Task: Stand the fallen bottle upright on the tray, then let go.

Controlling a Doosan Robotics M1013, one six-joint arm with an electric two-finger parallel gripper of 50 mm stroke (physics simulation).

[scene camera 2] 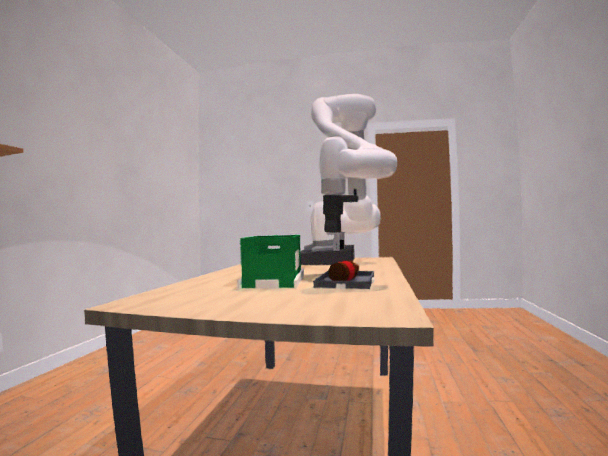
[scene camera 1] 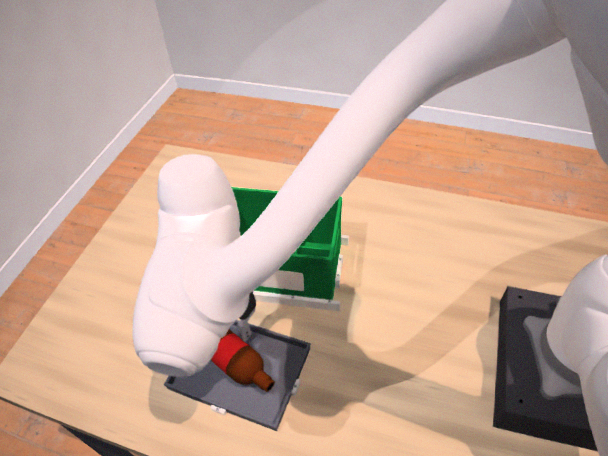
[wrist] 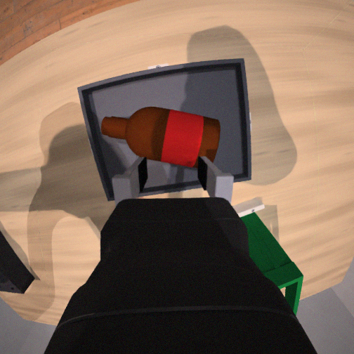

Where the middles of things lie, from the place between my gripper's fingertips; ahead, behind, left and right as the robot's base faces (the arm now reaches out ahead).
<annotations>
Now: hand 1 cm past the brown bottle (scene camera 1: pixel 236 358), 2 cm to the right of it and 8 cm above it.
</annotations>
